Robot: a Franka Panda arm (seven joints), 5 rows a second.
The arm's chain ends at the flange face. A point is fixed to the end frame.
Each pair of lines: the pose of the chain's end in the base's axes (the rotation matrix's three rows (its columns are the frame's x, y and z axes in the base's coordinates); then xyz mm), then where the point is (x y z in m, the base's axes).
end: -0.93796 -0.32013 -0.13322; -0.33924 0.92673 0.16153; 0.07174 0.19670 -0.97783; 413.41 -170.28 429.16
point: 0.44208 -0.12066 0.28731
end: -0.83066 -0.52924 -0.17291; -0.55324 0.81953 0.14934; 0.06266 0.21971 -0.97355; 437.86 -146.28 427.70
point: 0.45321 -0.08783 0.28716
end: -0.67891 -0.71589 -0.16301; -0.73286 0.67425 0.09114; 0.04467 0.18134 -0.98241; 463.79 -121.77 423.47
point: 0.47072 -0.06324 0.28229
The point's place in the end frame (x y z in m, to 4 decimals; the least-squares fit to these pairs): -0.0539 0.0089 0.1429
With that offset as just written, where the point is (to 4 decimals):
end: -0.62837 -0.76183 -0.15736; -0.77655 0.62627 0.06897; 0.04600 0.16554 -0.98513; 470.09 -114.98 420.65
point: 0.4747 -0.0577 0.2789
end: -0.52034 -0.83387 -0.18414; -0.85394 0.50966 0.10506; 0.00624 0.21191 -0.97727; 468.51 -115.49 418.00
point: 0.4628 -0.0499 0.2799
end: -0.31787 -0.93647 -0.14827; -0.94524 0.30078 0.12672; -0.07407 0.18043 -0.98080; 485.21 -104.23 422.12
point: 0.4728 -0.0325 0.2876
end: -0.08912 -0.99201 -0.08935; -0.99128 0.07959 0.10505; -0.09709 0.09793 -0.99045; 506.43 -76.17 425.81
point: 0.4896 -0.0070 0.2904
